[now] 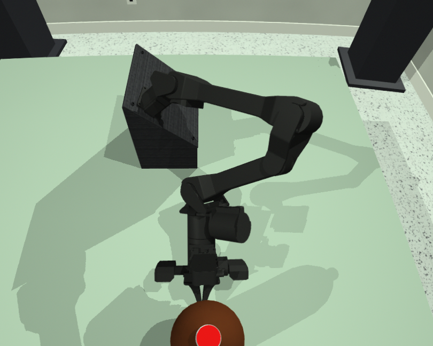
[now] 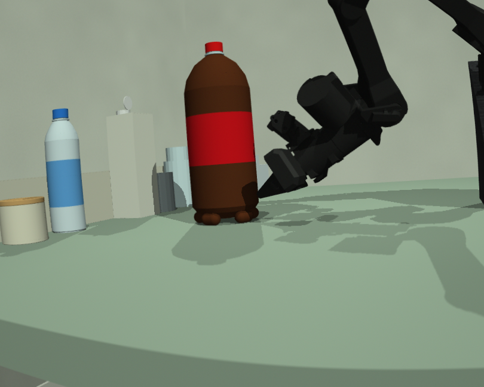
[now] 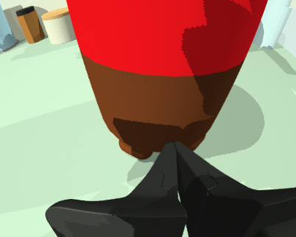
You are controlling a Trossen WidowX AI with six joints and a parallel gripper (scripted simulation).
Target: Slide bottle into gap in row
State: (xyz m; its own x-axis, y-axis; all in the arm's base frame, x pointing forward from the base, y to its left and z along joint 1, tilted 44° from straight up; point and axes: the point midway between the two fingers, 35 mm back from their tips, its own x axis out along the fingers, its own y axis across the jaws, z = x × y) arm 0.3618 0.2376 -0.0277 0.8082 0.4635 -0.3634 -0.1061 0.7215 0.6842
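The brown cola bottle lies 9 cm ahead of my hand, 1 cm to the left of it and 9 cm above it. Round my hand: cream canister (31 cm ahead, 27 cm to the left, 2 cm below); then grey cup (36 cm ahead, 15 cm to the right, 3 cm below); then blue-labelled water bottle (33 cm ahead, 15 cm to the left, 5 cm above).
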